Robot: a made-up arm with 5 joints.
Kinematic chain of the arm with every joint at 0, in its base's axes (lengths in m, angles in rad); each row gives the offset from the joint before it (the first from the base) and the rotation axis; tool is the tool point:
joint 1: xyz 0 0 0.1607 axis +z
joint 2: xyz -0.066 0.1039 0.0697 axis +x
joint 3: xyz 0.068 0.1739 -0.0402 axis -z
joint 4: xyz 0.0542 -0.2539 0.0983 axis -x
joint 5: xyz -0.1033 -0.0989 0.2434 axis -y
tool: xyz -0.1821 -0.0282 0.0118
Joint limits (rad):
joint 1: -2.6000..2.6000
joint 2: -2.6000..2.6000
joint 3: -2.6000..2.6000
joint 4: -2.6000..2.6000
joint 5: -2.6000..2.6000
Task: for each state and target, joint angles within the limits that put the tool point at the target. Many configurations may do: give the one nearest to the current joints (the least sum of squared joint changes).
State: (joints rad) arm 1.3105 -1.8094 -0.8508 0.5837 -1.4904
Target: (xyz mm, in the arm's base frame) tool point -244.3 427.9 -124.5
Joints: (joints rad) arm 0.8945 -2.2227 -1.1055 0.3969 -1.6927
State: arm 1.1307 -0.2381 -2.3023 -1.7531 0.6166
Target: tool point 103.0 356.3 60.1
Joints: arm 0.8898 -0.5727 -2.0260 -2.2008 0.7347
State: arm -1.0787 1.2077 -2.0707 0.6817 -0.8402
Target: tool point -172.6 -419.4 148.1
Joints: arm -1.0540 1.9158 -1.8418 0.3503 -0.8099
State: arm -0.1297 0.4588 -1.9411 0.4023 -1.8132
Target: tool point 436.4 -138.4 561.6
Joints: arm 0.2753 0.9782 -1.4034 -0.0244 -1.5937
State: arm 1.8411 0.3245 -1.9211 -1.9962 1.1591
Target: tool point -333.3 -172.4 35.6
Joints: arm 2.6000 -0.4645 -2.3074 -2.2933 1.6187
